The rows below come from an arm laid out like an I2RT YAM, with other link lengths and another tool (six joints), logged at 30 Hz.
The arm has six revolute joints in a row. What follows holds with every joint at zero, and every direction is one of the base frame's.
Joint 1 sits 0.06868 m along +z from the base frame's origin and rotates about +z.
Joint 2 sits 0.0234 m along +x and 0.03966 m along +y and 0.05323 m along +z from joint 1 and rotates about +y.
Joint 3 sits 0.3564 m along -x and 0.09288 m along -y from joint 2 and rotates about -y.
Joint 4 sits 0.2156 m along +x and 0.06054 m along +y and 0.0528 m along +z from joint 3 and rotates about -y.
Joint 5 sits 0.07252 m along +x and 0.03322 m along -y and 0.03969 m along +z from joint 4 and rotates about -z.
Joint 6 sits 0.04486 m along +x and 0.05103 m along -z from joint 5 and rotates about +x.
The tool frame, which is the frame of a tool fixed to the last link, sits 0.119 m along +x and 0.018 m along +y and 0.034 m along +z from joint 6; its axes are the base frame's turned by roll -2.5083, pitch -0.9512 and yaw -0.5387 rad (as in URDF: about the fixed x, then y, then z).
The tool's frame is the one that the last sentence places.
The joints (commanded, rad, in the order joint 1, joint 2, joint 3, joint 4, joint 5, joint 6), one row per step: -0.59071, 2.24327, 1.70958, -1.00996, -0.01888, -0.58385; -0.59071, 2.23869, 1.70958, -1.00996, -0.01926, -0.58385; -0.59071, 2.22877, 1.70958, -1.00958, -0.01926, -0.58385; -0.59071, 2.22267, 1.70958, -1.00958, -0.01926, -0.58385; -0.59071, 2.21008, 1.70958, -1.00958, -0.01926, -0.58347; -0.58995, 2.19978, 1.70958, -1.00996, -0.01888, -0.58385; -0.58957, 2.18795, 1.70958, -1.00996, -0.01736, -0.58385; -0.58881, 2.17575, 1.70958, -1.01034, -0.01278, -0.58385; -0.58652, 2.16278, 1.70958, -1.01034, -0.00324, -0.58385; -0.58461, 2.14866, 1.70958, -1.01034, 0.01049, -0.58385; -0.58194, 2.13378, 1.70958, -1.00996, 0.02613, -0.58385; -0.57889, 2.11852, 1.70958, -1.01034, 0.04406, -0.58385; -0.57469, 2.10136, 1.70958, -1.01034, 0.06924, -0.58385
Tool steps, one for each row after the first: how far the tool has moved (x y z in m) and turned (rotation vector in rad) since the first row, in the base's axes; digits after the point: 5 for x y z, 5 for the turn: 0.00011, 0.00000, 0.00207, -0.00224, -0.00402, 0.00001; 0.00032, -0.00014, 0.00652, -0.00797, -0.01257, 0.00001; 0.00039, -0.00018, 0.00925, -0.01137, -0.01764, 0.00001; 0.00048, -0.00026, 0.01490, -0.01836, -0.02810, -0.00036; 0.00059, 0.00003, 0.01950, -0.02421, -0.03613, 0.00076; 0.00054, -0.00002, 0.02475, -0.03205, -0.04512, 0.00106; 0.00019, -0.00025, 0.03004, -0.04240, -0.05241, 0.00153; -0.00019, -0.00057, 0.03552, -0.05746, -0.05796, 0.00314; -0.00111, -0.00158, 0.04140, -0.07662, -0.06217, 0.00392; -0.00202, -0.00256, 0.04760, -0.09796, -0.06635, 0.00508; -0.00325, -0.00357, 0.05392, -0.12094, -0.06904, 0.00618; -0.00489, -0.00512, 0.06098, -0.15112, -0.06980, 0.00736
